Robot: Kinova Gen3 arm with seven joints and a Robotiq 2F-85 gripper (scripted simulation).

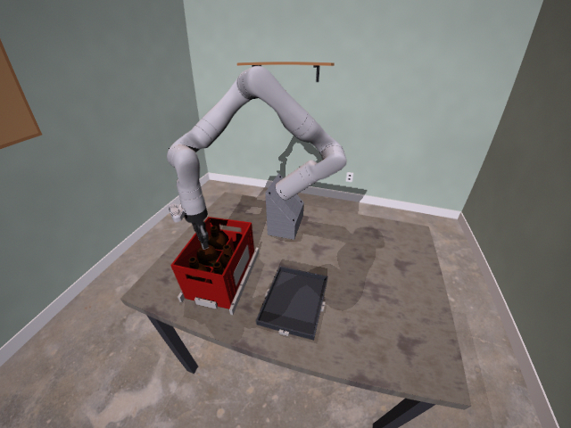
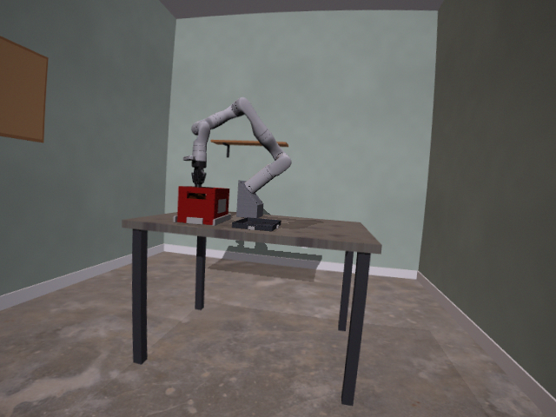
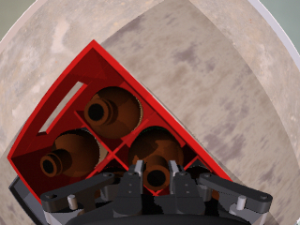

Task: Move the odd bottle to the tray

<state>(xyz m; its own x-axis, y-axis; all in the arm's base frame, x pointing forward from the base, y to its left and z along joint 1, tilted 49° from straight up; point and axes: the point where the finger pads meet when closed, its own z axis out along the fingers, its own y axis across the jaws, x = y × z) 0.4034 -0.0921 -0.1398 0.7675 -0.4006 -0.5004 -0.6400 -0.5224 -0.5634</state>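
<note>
The crate is 90 mm below my hand and 40 mm to the left of it. Round my hand: dark tray (340 mm to the left, 160 mm below, 20 mm ahead).
</note>
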